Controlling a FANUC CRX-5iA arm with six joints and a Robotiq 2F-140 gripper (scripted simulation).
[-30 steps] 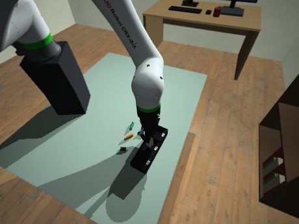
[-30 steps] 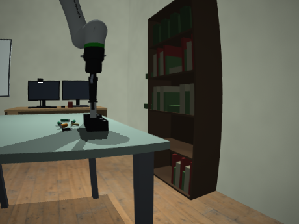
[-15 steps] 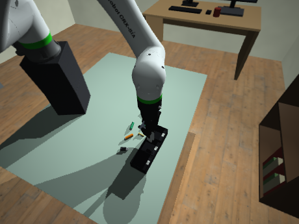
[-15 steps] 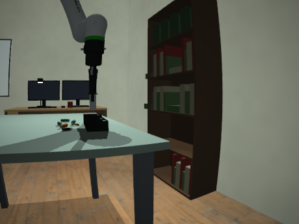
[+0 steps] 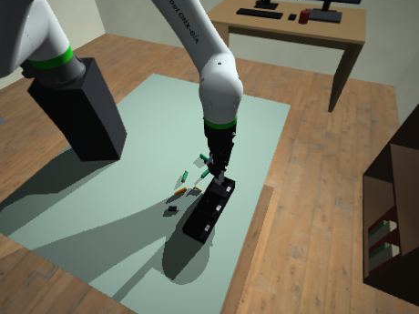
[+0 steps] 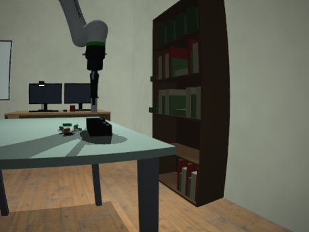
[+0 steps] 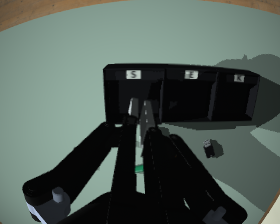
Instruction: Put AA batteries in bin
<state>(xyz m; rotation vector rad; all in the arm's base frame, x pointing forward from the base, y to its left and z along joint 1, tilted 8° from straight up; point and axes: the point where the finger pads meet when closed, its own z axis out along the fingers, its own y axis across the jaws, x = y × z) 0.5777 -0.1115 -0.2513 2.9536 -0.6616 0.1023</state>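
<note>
Now: the orange battery 150 mm behind my hand, 40 mm to the right of it and 100 mm below it. The rest, counted from my hand: small dark piece 140 mm behind, 110 mm to the right, 110 mm below; then small yellow piece 90 mm behind, 10 mm to the right, 100 mm below.
</note>
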